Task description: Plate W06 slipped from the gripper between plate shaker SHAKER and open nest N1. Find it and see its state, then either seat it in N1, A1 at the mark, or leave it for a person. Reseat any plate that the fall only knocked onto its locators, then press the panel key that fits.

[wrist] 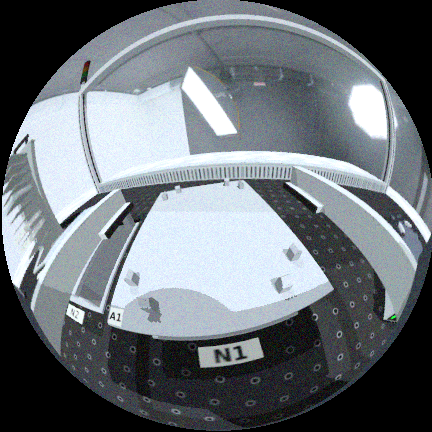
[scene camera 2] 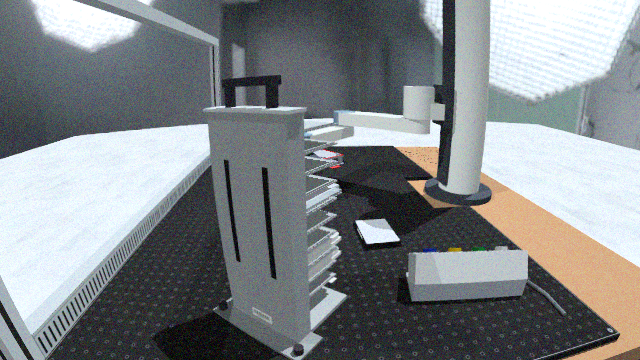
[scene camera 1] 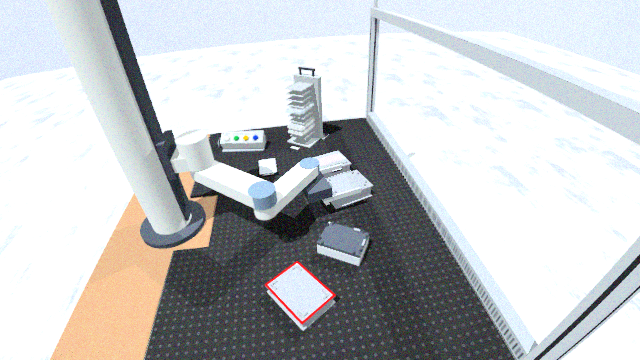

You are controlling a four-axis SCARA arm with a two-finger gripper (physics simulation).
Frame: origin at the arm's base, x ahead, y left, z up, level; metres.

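Where they show: gripper, between the fingertips: (wrist: 204, 182) (scene camera 1: 350, 177); arm's base, origin of its link: (scene camera 2: 457, 192) (scene camera 1: 174, 224).
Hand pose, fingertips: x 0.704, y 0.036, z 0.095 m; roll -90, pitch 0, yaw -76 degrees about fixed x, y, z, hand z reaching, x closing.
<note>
Each offset is from my fingertips to the top centre of the thing. "spot": to the spot under its first point.
My gripper (wrist: 204, 182) is open, its two fingers apart on either side above nest N1 in the wrist view. N1 @[dx -0.014, dy +0.000, dz -0.016 m] (scene camera 1: 351, 181) (wrist: 210, 235) is a pale, flat-topped nest with small corner locator blocks and no plate seated on it; its A1 mark @[dx -0.102, dy +0.030, dz -0.026 m] (wrist: 115, 317) is at the near left corner. The shaker SHAKER @[spot: dx -0.086, dy -0.284, dz -0.027 m] (scene camera 1: 344, 239) has a dark top and stands nearer scene camera 1 than N1. I cannot make out plate W06 in any view. The key panel @[dx -0.453, dy +0.483, dz +0.002 m] (scene camera 1: 243, 141) (scene camera 2: 467, 275) has white, green, yellow and blue keys.
Nest N2 @[spot: dx -0.036, dy +0.144, dz -0.015 m] (scene camera 1: 334, 161) stands beside N1. A red-edged nest @[dx -0.245, dy -0.430, dz -0.036 m] (scene camera 1: 300, 294) is in the foreground of scene camera 1. A tall plate rack (scene camera 1: 316, 107) (scene camera 2: 260, 210) and a small white block @[dx -0.329, dy +0.252, dz -0.068 m] (scene camera 1: 267, 166) (scene camera 2: 377, 231) stand behind. A framed clear screen runs along one side.
</note>
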